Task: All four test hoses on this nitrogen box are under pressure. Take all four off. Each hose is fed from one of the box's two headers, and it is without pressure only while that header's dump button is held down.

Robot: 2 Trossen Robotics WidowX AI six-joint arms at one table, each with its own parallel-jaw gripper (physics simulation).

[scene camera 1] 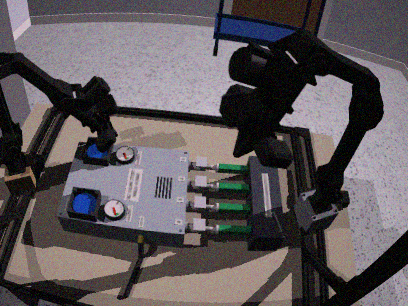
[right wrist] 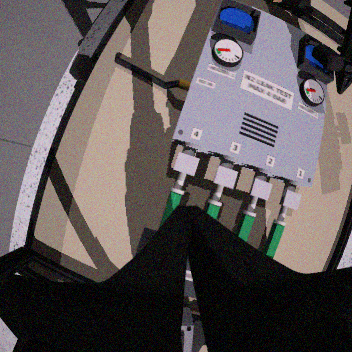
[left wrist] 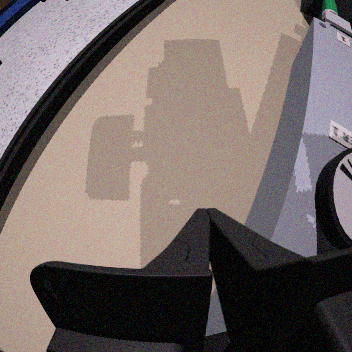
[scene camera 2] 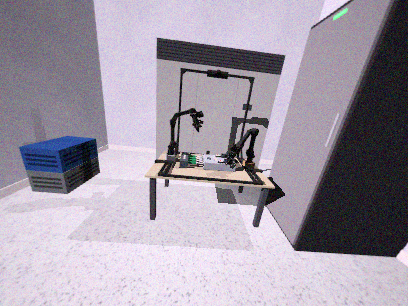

Scene:
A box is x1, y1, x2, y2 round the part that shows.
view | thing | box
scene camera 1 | my left gripper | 80, 93, 118, 152
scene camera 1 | my right gripper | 219, 84, 293, 168

